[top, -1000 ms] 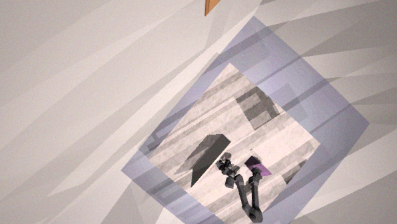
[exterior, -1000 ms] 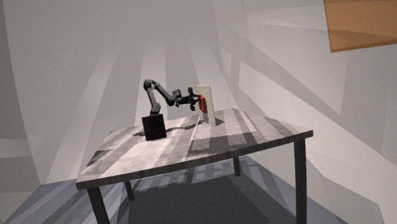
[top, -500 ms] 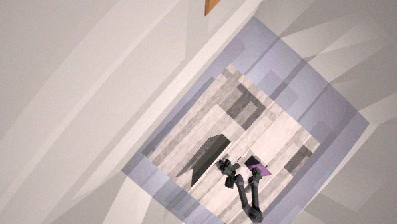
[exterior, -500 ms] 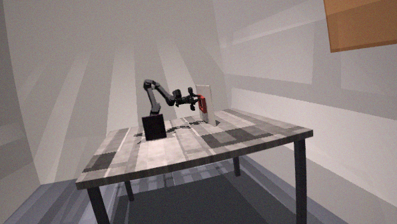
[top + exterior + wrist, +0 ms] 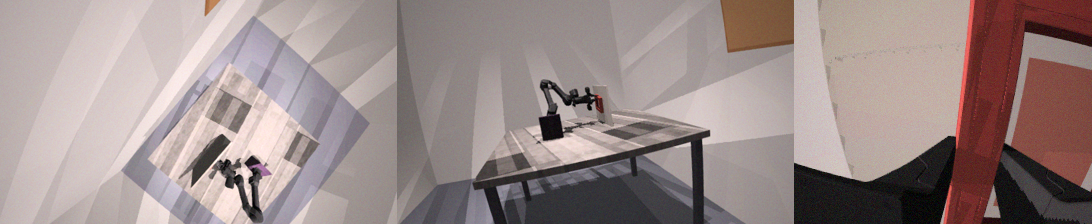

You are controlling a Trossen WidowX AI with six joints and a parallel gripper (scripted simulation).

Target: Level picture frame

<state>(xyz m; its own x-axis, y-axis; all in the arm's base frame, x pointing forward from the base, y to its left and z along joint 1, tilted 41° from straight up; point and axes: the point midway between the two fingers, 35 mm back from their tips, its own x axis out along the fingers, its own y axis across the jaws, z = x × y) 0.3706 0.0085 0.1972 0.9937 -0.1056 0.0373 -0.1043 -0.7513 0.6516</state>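
Right now my gripper tip is 5 cm above the red picture frame and 1 cm to the right of it. Also, from my gripper tip: wall panel (6 cm below, 2 cm to the left, 2 cm ahead).
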